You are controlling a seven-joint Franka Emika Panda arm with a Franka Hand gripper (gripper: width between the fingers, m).
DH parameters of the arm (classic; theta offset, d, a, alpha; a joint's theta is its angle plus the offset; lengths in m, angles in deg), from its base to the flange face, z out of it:
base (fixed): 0 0 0 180
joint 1: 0 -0.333 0 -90
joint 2: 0 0 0 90
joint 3: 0 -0.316 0.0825 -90
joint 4: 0 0 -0.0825 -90
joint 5: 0 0.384 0 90
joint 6: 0 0 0.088 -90
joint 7: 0 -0.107 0 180
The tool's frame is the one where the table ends.
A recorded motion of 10 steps. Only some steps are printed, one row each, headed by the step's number.
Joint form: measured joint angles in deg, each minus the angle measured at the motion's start. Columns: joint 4, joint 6, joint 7, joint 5, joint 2, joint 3, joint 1.
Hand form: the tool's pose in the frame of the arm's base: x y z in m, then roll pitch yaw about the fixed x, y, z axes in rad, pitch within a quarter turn. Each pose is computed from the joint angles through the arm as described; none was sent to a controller.
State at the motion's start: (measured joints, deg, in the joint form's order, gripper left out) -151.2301 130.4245 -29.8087 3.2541 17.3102 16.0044 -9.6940
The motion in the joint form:
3: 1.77 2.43 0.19 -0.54 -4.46 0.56 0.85
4: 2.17 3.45 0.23 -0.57 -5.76 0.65 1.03
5: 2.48 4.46 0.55 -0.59 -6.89 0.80 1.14
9: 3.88 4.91 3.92 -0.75 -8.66 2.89 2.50
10: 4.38 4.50 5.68 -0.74 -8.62 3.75 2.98
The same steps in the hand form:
3: 0.4114 -0.0512 0.3209 -3.0963 0.1143 -0.6734
4: 0.4152 -0.0542 0.3160 -3.1007 0.1082 -0.6796
5: 0.4183 -0.0569 0.3115 -3.1032 0.1016 -0.6803
9: 0.4225 -0.0842 0.3084 -3.1019 0.0956 -0.6812
10: 0.4226 -0.0945 0.3112 -3.0959 0.0941 -0.6733

